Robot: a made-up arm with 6 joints. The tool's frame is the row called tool.
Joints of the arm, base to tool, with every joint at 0 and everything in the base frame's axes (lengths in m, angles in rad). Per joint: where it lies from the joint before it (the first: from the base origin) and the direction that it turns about. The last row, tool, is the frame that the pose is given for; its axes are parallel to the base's.
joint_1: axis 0 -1 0 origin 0.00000 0.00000 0.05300
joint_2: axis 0 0 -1 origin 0.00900 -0.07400 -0.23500
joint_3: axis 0 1 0 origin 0.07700 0.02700 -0.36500
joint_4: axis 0 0 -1 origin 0.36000 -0.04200 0.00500
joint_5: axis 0 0 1 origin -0.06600 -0.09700 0.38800
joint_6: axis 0 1 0 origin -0.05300 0.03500 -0.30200
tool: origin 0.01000 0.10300 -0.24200
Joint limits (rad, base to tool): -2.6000..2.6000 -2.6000..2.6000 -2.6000..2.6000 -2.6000..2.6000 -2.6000..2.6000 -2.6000..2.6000
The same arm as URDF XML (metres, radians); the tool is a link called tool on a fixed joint. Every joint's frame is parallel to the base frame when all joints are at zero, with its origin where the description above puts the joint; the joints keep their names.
<robot name="arm">
  <joint name="joint_1" type="revolute">
    <parent link="base_link"/>
    <child link="link1"/>
    <origin xyz="0.0000 0.0000 0.0530"/>
    <axis xyz="0 -1 0"/>
    <limit lower="-2.6000" upper="2.6000"/>
  </joint>
  <joint name="joint_2" type="revolute">
    <parent link="link1"/>
    <child link="link2"/>
    <origin xyz="0.0090 -0.0740 -0.2350"/>
    <axis xyz="0 0 -1"/>
    <limit lower="-2.6000" upper="2.6000"/>
  </joint>
  <joint name="joint_3" type="revolute">
    <parent link="link2"/>
    <child link="link3"/>
    <origin xyz="0.0770 0.0270 -0.3650"/>
    <axis xyz="0 1 0"/>
    <limit lower="-2.6000" upper="2.6000"/>
  </joint>
  <joint name="joint_4" type="revolute">
    <parent link="link3"/>
    <child link="link4"/>
    <origin xyz="0.3600 -0.0420 0.0050"/>
    <axis xyz="0 0 -1"/>
    <limit lower="-2.6000" upper="2.6000"/>
  </joint>
  <joint name="joint_5" type="revolute">
    <parent link="link4"/>
    <child link="link5"/>
    <origin xyz="-0.0660 -0.0970 0.3880"/>
    <axis xyz="0 0 1"/>
    <limit lower="-2.6000" upper="2.6000"/>
  </joint>
  <joint name="joint_6" type="revolute">
    <parent link="link5"/>
    <child link="link6"/>
    <origin xyz="-0.0530 0.0350 -0.3020"/>
    <axis xyz="0 1 0"/>
    <limit lower="-2.6000" upper="2.6000"/>
  </joint>
  <joint name="tool_fixed" type="fixed">
    <parent link="link6"/>
    <child link="tool"/>
    <origin xyz="0.0100 0.1030 -0.2420"/>
  </joint>
  <link name="base_link"/>
  <link name="link1"/>
  <link name="link2"/>
  <link name="link3"/>
  <link name="link4"/>
  <link name="link5"/>
  <link name="link6"/>
  <link name="tool"/>
</robot>

